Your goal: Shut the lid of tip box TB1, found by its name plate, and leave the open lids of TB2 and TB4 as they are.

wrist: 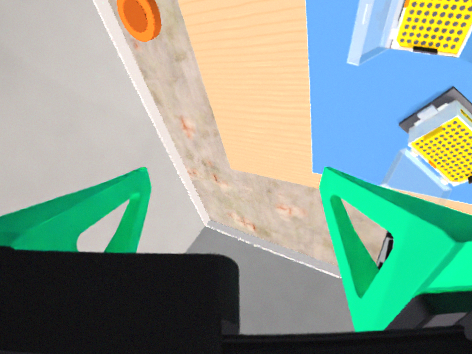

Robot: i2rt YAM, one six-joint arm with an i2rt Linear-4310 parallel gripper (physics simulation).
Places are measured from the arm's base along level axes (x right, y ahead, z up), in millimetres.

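Pixels of known places: gripper, fingertip midpoint: (235, 177).
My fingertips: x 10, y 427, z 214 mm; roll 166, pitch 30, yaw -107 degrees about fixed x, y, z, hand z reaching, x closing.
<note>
Behind a point stands the place of what it marks.
A tip box (435, 25) @[x -12, y 332, z -138 mm] with a yellow rack of tips is cut off by the top right of the wrist view. Its clear lid (367, 32) @[x 0, y 409, z -88 mm] stands open on its left side. A second tip box (447, 147) @[x -202, y 279, z -138 mm] with a yellow rack sits turned at the right edge, with its clear lid (417, 172) @[x -252, y 313, z -122 mm] open toward the lower left and a dark grey piece (425, 114) @[x -164, y 319, z -177 mm] along its upper left side. No name plate is readable, so I cannot tell which boxes these are. My gripper (235, 177) @[x 10, y 427, z 214 mm] is open and empty, left of and apart from both boxes.
Both boxes are on a blue mat (350, 115) @[x -184, y 448, z -195 mm]. Left of it is a pale wooden surface (250, 75) @[x -90, y 670, z -198 mm], then a mottled stone strip (200, 145) ending at a white edge. An orange round dish (154, 24) is at the top left. A small dark and white object shows through the right finger.
</note>
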